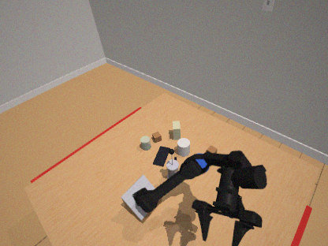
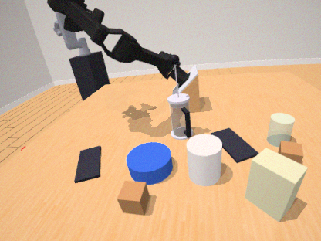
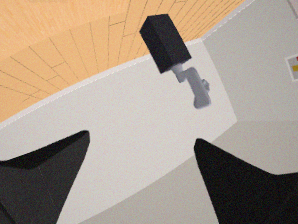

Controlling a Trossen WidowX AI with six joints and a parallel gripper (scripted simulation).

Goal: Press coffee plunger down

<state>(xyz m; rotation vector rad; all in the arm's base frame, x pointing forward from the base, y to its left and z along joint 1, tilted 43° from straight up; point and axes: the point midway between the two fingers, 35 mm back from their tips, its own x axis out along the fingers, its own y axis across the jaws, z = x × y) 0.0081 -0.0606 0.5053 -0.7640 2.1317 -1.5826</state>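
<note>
The glass coffee press lies 440 mm to the left of my gripper tip, 310 mm below it and 210 mm ahead of it. Round my gripper tip: cream block: 660 mm to the left, 440 mm ahead, 380 mm below; then white cylinder: 520 mm to the left, 390 mm below, 380 mm ahead; then blue disc: 410 mm below, 380 mm to the left, 380 mm ahead.
</note>
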